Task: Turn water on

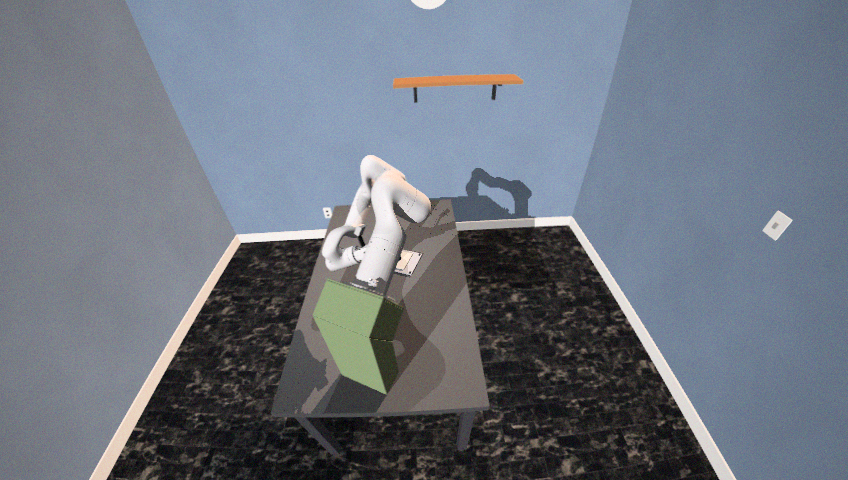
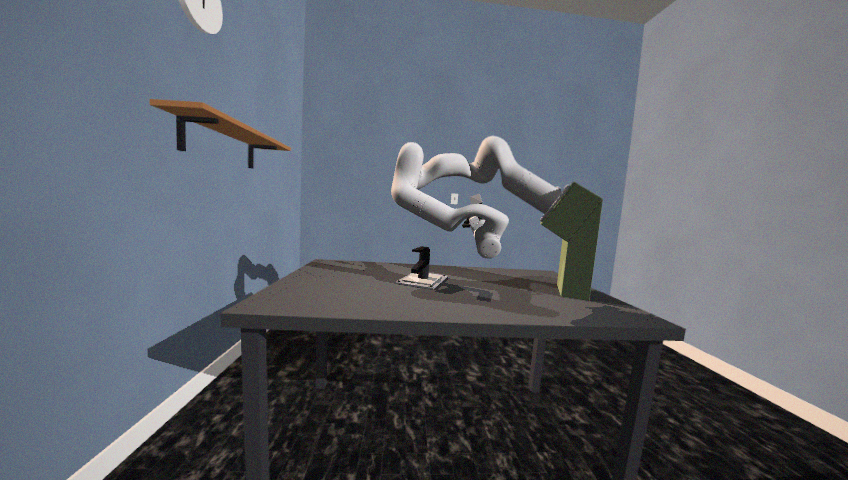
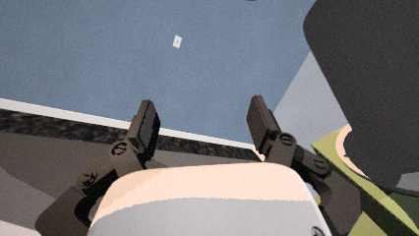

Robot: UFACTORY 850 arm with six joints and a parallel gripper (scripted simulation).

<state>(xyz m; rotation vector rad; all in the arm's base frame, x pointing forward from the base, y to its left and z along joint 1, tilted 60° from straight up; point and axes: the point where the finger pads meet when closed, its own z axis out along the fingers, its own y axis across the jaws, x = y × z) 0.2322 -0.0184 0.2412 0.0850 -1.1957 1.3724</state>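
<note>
Right now the lever is 24 cm ahead of my hand, 18 cm below it and 7 cm to the right of it. From my hand the other things lie so: base plate: 32 cm below, 21 cm ahead, 10 cm to the right.
</note>
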